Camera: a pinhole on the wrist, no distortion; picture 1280 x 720 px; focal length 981.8 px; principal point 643.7 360.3 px. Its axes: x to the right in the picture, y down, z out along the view. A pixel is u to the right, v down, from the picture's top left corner.
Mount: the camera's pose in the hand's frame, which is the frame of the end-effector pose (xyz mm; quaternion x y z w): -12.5 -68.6 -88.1 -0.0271 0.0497 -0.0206 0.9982
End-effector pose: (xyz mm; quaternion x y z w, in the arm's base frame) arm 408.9 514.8 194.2 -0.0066 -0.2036 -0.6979 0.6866
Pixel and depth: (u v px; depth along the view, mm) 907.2 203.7 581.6
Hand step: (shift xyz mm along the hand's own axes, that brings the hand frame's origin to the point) 197.5 -137.7 479.7
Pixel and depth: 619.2 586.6 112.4
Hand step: -3.0 -36.8 22.4
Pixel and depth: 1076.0 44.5 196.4
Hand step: 90.8 -125.2 102.1
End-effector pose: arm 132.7 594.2 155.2 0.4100 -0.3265 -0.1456 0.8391
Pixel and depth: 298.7 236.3 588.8
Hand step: -162.0 -103.1 521.4
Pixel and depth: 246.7 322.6 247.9
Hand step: -87.7 -60.8 168.6
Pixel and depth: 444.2 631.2 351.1
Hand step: -44.5 49.5 262.3
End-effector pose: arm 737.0 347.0 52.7 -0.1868 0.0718 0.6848 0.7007
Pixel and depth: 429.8 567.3 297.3
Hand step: -44.7 12.3 210.1
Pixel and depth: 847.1 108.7 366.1
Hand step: 96.0 -146.5 273.5
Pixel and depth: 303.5 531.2 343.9
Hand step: -94.2 14.2 261.9
